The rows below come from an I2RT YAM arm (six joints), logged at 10 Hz.
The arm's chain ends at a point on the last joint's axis. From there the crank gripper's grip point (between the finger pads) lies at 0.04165 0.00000 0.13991 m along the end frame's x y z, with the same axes.
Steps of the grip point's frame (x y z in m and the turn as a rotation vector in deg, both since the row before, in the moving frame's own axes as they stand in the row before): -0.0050, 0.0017, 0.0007, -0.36, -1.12, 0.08; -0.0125, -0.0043, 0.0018, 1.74, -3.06, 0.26; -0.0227, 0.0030, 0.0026, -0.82, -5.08, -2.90; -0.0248, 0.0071, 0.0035, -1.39, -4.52, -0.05; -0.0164, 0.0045, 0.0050, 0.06, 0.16, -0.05; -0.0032, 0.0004, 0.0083, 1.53, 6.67, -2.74
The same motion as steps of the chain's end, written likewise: -0.0023, 0.0008, -0.0001, -0.36, -1.12, 0.08; -0.0050, -0.0002, -0.0002, 1.74, -3.06, 0.26; -0.0102, 0.0028, -0.0005, -0.82, -5.08, -2.90; -0.0136, 0.0037, 0.0007, -1.39, -4.52, -0.05; -0.0168, 0.0047, 0.0051, 0.06, 0.16, -0.05; -0.0190, 0.0064, 0.0142, 1.53, 6.67, -2.74
